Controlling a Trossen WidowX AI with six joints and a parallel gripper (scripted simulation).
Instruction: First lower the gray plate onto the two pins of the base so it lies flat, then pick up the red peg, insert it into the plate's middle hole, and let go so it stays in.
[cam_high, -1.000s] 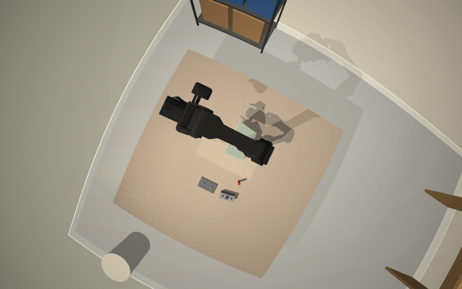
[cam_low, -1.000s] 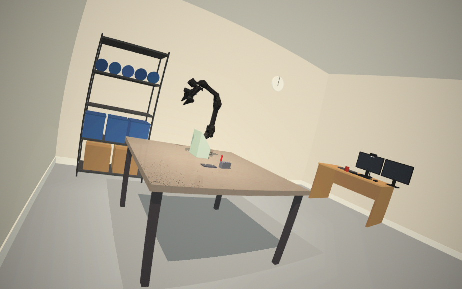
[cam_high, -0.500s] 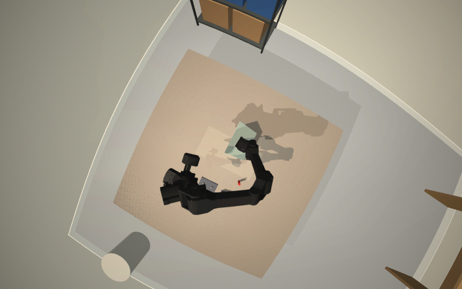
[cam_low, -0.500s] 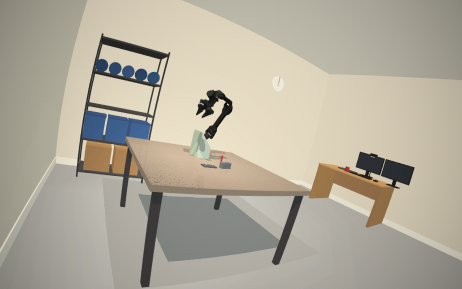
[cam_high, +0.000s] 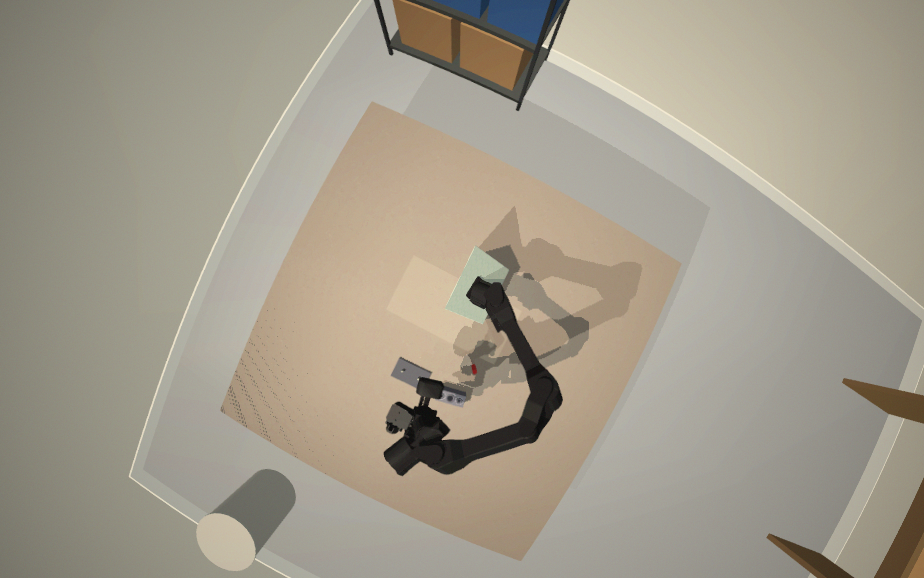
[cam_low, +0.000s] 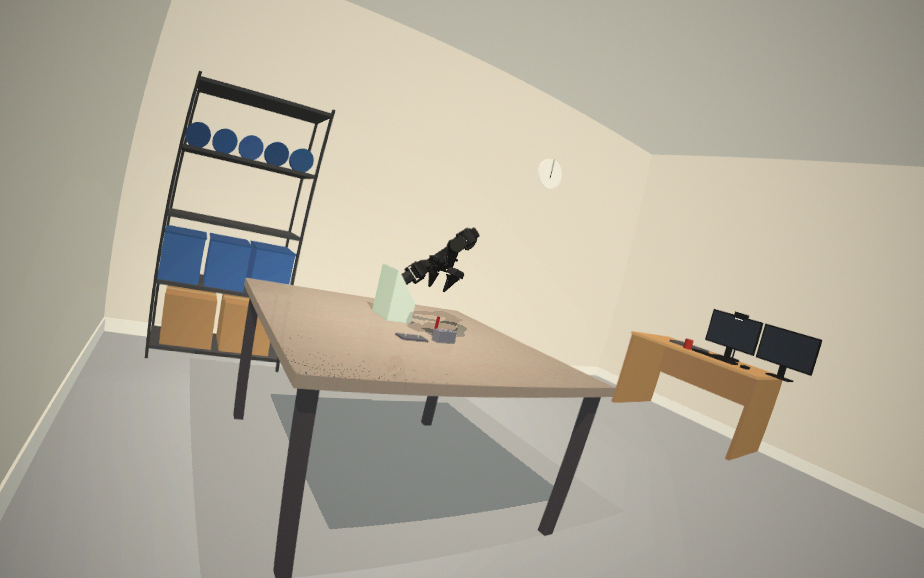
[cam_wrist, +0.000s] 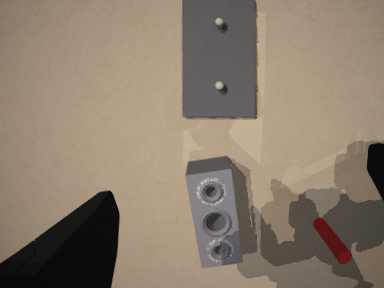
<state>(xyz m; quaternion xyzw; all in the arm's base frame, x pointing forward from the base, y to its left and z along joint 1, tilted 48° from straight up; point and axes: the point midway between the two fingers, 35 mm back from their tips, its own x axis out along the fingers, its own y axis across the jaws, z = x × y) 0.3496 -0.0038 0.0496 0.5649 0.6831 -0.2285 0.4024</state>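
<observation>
My gripper tip is 10 mm past the gray plate, 90 mm to the right of it and 180 mm above it. From my gripper tip the other things lie so: red peg 130 mm behind, 110 mm to the left, 170 mm below; then gray base 10 mm ahead, 60 mm to the right, 200 mm below.
</observation>
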